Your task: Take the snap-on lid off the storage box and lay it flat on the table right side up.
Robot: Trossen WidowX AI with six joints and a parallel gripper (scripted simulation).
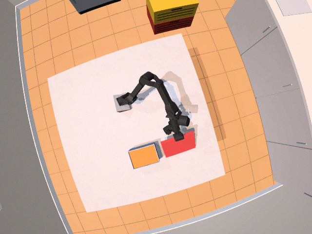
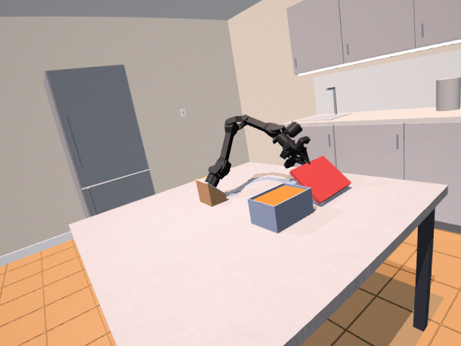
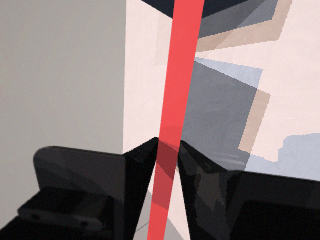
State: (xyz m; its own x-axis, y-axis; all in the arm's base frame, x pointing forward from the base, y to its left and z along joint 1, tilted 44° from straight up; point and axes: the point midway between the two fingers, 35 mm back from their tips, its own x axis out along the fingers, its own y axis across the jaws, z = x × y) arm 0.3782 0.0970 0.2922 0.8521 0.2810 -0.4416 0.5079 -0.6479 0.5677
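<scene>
The red lid lies 7 cm ahead of my gripper tip, 5 cm below it and 1 cm to the right of it. The rest, counted from my gripper tip: blue-grey storage box: 28 cm to the right, 8 cm below, 3 cm ahead.
</scene>
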